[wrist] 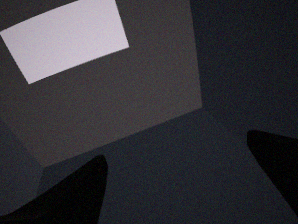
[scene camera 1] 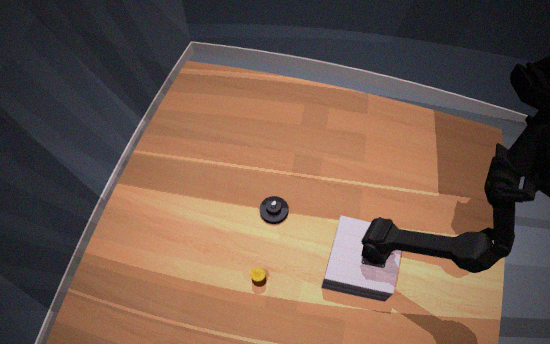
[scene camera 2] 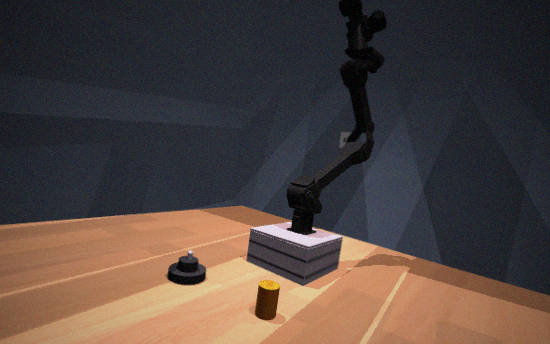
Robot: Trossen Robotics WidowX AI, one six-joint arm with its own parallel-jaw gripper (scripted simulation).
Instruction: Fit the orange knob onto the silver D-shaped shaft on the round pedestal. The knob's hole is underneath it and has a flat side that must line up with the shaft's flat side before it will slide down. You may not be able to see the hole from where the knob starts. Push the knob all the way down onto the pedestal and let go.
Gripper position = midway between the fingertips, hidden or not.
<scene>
My gripper [wrist: 177, 150] is open, holding nothing. Also in view: an orange knob [scene camera 2: 268, 291] and a round pedestal [scene camera 2: 188, 271].
The wrist view misses the orange knob: it is out of frame.
</scene>
